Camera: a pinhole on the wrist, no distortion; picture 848 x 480 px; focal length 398.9 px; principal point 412.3 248.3 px. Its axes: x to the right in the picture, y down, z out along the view. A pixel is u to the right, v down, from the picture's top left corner.
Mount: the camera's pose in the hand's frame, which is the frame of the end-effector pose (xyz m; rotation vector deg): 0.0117 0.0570 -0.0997 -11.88 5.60 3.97
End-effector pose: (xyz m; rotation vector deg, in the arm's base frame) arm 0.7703 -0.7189 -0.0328 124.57 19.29 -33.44
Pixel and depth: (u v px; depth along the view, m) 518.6 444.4 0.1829
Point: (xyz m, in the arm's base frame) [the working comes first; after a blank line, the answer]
In the camera's frame: 0.0487 0.0899 0.1829

0.8932 -0.8736 0.0251
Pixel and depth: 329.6 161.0 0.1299
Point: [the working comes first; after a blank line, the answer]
In the camera's frame: -0.0269 -0.0284 0.1299

0.7825 -0.7804 -0.0149
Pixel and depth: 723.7 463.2 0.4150
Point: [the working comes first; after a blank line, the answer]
In the camera's frame: 0.3240 0.2236 0.4150

1.1697 -1.1170 -0.0837
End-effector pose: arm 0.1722 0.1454 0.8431 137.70 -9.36 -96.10
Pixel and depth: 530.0 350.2 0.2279
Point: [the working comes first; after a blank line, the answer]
In the camera's frame: 0.0672 0.0582 0.2279

0.1125 -0.0458 0.7606
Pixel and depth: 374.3 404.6 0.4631
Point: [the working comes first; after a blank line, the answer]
In the camera's frame: -0.0441 0.1815 0.4631

-0.1198 -0.2063 0.8171
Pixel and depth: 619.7 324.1 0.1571
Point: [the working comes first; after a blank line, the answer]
In the camera's frame: 0.0817 0.0299 0.1571

0.1755 -0.0007 0.7632
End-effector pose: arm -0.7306 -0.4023 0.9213 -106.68 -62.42 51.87
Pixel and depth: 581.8 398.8 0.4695
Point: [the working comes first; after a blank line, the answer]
In the camera's frame: 0.1995 0.1771 0.4695

-0.7795 -0.2176 0.4459
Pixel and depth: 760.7 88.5 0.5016
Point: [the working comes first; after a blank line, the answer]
In the camera's frame: 0.4381 -0.2009 0.5016

-0.8705 0.1629 0.6646
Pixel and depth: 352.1 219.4 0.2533
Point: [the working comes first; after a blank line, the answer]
In the camera's frame: -0.0382 -0.0184 0.2533

-0.8325 -0.3924 0.7747
